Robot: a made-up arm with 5 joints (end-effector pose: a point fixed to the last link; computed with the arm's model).
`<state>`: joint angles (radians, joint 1 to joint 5).
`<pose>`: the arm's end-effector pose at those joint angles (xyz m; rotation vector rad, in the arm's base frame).
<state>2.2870 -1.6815 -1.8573 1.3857 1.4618</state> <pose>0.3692 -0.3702 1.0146 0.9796 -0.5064 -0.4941</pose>
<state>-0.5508 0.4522 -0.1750 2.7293 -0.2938</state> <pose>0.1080 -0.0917 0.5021 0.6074 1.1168 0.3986</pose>
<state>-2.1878 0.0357 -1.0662 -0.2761 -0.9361</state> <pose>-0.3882 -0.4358 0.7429 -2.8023 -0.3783 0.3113</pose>
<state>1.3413 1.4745 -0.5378 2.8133 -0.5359</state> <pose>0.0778 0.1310 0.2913 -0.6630 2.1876 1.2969</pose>
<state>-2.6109 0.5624 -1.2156 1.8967 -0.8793</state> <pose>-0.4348 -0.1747 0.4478 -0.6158 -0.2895 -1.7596</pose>
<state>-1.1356 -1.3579 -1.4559 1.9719 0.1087</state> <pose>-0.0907 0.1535 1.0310 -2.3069 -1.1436 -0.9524</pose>
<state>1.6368 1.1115 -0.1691 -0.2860 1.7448</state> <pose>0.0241 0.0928 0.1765 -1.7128 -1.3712 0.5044</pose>
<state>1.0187 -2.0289 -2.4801 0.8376 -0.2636</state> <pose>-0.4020 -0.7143 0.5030 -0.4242 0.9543 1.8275</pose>
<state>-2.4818 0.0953 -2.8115 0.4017 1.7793</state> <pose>-0.1900 -0.1001 1.4095 0.7762 0.5131 0.9705</pose>
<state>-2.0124 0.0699 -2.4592 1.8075 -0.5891</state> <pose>-0.2119 -0.3272 1.1530 -2.3680 -0.4486 -0.5833</pose>
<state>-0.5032 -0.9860 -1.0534 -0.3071 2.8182</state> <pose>0.0601 -0.0728 1.1745 0.8444 -0.2421 -2.6359</pose>
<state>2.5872 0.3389 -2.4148 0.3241 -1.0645</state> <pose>-0.4798 0.3891 1.1624 -2.0756 1.6144 0.5486</pose>
